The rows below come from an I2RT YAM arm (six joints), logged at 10 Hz.
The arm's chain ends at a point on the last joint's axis. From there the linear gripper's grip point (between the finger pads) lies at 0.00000 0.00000 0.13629 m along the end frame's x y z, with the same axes.
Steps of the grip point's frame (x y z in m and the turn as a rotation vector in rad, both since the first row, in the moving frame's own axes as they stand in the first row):
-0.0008 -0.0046 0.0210 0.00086 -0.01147 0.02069
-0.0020 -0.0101 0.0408 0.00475 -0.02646 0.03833
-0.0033 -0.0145 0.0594 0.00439 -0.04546 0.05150
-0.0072 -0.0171 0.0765 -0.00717 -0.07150 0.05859
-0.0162 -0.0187 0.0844 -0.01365 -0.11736 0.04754
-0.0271 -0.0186 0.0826 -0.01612 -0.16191 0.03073
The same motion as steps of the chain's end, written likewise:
0.0008 -0.0045 0.0210 0.00086 -0.01147 0.02069
0.0016 -0.0094 0.0408 0.00475 -0.02646 0.03833
0.0029 -0.0137 0.0595 0.00439 -0.04546 0.05150
0.0026 -0.0178 0.0769 -0.00717 -0.07150 0.05859
-0.0002 -0.0202 0.0853 -0.01365 -0.11736 0.04754
-0.0051 -0.0204 0.0844 -0.01612 -0.16191 0.03073

